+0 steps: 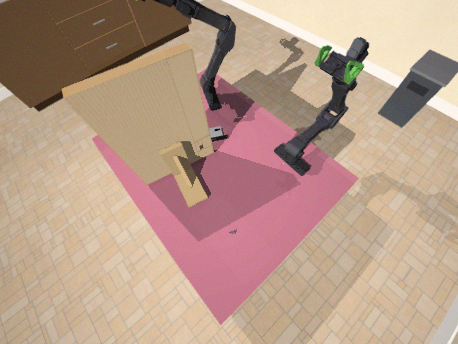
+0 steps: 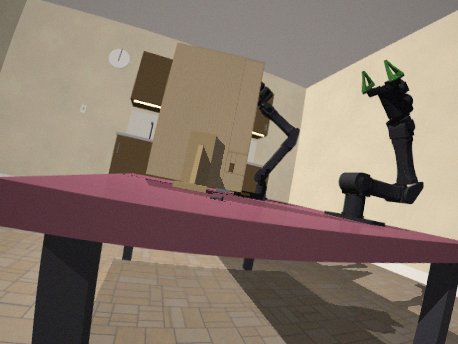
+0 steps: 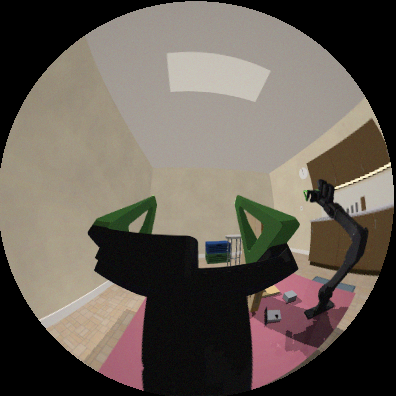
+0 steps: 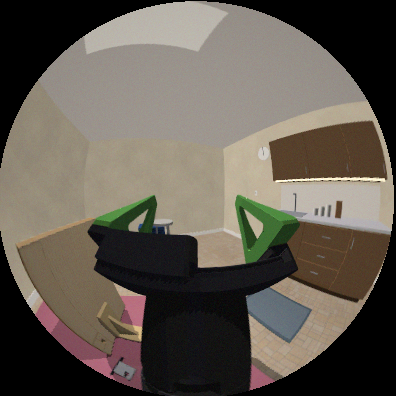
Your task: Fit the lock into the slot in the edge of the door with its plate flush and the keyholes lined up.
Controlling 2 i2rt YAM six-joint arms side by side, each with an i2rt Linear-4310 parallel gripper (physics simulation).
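Observation:
The tan door stands upright on the pink table. A small dark keyhole opening shows low on its face near one edge. The slot in the edge cannot be made out. The grey lock lies on the table beside the door's low corner, its dark plate along one side. My left gripper is open and empty, raised high, away from lock and door. My right gripper is open and empty, also raised high.
A wooden bracket stands against the door. A small dark piece lies on the pink table top. A grey block sits beyond the lock. A dark bin stands by the wall.

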